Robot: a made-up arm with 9 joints. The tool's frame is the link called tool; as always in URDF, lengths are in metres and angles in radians. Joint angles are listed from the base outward.
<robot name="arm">
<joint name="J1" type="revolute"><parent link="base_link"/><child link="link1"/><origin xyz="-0.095 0.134 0.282" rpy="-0.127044 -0.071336 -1.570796"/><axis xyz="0 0 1"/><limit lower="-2.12" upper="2.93"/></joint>
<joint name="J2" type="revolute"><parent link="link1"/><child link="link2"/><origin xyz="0.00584 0.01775 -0.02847" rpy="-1.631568 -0.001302 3.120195"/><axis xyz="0 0 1"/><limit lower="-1.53" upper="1.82"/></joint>
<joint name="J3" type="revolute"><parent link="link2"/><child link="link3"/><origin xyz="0.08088 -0.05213 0.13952" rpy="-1.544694 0.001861 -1.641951"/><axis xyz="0 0 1"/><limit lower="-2.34" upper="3.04"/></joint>
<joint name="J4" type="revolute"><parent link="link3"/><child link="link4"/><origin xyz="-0.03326 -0.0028 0.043" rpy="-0.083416 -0.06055 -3.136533"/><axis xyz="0 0 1"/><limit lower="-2.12" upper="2.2"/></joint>
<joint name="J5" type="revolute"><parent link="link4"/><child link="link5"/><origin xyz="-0.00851 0.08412 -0.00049" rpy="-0.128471 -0.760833 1.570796"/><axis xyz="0 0 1"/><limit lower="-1.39" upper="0.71"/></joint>
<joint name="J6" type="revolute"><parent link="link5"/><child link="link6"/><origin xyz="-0.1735 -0.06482 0.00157" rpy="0.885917 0.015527 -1.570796"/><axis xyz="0 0 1"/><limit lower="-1.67" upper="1.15"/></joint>
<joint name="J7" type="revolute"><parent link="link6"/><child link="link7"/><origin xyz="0.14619 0.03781 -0.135" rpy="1.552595 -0.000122 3.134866"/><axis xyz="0 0 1"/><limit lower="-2.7" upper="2.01"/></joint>
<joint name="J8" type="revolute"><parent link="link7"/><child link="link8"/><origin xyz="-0.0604 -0.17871 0.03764" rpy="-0.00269 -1.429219 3.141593"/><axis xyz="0 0 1"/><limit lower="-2.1" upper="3.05"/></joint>
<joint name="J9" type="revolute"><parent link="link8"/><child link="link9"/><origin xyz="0.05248 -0.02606 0.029" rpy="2.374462 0.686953 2.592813"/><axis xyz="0 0 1"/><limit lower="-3.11" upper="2.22"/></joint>
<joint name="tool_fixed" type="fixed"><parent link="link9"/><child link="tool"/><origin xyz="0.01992 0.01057 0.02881" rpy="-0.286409 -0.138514 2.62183"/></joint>
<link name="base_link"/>
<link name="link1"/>
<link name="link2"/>
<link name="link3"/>
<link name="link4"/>
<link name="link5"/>
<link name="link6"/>
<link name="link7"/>
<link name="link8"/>
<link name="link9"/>
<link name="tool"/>
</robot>
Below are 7 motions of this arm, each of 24 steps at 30 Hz.
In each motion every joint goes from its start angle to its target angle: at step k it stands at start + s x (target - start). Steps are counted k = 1, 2, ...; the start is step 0. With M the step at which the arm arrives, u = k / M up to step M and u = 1 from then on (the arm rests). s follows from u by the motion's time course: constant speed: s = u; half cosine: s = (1 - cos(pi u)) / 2; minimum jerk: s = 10 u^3 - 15 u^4 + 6 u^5.
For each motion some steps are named. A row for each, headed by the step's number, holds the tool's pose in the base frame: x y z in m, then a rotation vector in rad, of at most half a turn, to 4 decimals.
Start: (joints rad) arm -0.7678 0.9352 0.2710 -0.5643 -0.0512 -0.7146 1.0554 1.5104 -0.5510
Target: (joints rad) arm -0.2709 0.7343 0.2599 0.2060 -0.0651 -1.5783 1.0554 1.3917 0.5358
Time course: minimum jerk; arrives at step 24
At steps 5, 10, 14, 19, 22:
5: -0.3939 0.3114 0.0628 -1.5010 -0.9033 0.1255
10: -0.4235 0.3076 0.0970 -1.6428 -0.5196 0.5838
14: -0.4548 0.2944 0.1425 -1.6513 -0.0715 1.1460
19: -0.4807 0.2713 0.1910 -1.5320 0.3513 1.7037
22: -0.4855 0.2649 0.2021 -1.4919 0.4414 1.8242

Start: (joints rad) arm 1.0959 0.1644 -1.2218 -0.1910 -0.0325 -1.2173 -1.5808 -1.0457 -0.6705
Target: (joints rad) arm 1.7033 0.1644 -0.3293 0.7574 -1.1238 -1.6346 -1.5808 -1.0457 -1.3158
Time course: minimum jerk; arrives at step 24
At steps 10, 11, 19, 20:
10: 0.1506 0.0802 0.2193 -1.3646 0.1901 1.3623
11: 0.1554 0.0579 0.2331 -1.4576 0.2126 1.2793
19: 0.1674 0.0584 0.4221 -2.1554 -0.1300 0.6331
20: 0.1643 0.0666 0.4337 -2.1876 -0.1770 0.5944

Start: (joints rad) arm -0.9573 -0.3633 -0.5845 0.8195 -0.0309 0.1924 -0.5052 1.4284 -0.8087
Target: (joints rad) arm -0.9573 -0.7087 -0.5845 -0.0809 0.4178 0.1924 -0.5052 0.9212 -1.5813
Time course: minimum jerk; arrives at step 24
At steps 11, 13, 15, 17, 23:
11: 0.0177 0.6002 0.0361 -0.2968 2.4036 1.2166
13: 0.0640 0.5960 0.0589 -0.4380 2.2005 1.1512
15: 0.1037 0.5898 0.0861 -0.5613 2.0116 1.0688
17: 0.1335 0.5828 0.1122 -0.6559 1.8563 0.9865
23: 0.1653 0.5723 0.1478 -0.7614 1.6690 0.8703

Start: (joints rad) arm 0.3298 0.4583 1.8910 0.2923 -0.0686 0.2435 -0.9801 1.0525 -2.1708
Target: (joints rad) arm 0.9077 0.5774 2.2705 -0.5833 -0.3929 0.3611 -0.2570 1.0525 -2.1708
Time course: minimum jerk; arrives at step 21
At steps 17, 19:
17: -0.6263 0.0188 0.4334 0.6420 -0.7715 -0.9655
19: -0.6211 0.0030 0.4293 0.6534 -0.7580 -0.9415

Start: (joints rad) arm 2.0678 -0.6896 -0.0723 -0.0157 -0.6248 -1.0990 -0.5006 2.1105 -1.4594
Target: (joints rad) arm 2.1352 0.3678 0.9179 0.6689 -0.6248 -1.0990 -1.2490 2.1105 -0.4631
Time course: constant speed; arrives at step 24
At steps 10, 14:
10: 0.2842 0.0157 -0.0060 -1.9810 -0.0981 -1.9207
14: 0.3398 0.0509 0.0883 -1.7101 -0.3341 -1.8705

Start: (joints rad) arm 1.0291 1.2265 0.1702 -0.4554 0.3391 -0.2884 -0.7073 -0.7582 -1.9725
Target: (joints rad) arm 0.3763 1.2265 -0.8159 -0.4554 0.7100 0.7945 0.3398 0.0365 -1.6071
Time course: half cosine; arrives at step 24
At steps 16, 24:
16: -0.2904 -0.0798 -0.0791 1.3484 -1.8612 -1.0064
24: -0.3317 -0.0596 -0.0048 1.0996 -1.4926 -0.8702

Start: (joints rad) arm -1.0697 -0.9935 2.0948 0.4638 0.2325 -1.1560 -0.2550 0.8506 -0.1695
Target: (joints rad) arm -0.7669 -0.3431 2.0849 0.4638 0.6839 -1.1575 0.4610 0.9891 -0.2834
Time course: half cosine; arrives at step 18
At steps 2, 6, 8, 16, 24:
2: -0.5385 -0.0251 0.4714 0.8146 -1.0918 -0.2577
6: -0.4467 -0.0521 0.5599 0.8575 -0.7346 -0.1602
8: -0.3674 -0.0573 0.6083 0.8787 -0.4674 -0.1023
16: -0.0961 0.0106 0.6515 0.8785 0.4382 -0.0045
24: -0.0836 0.0171 0.6488 0.8754 0.4863 -0.0039

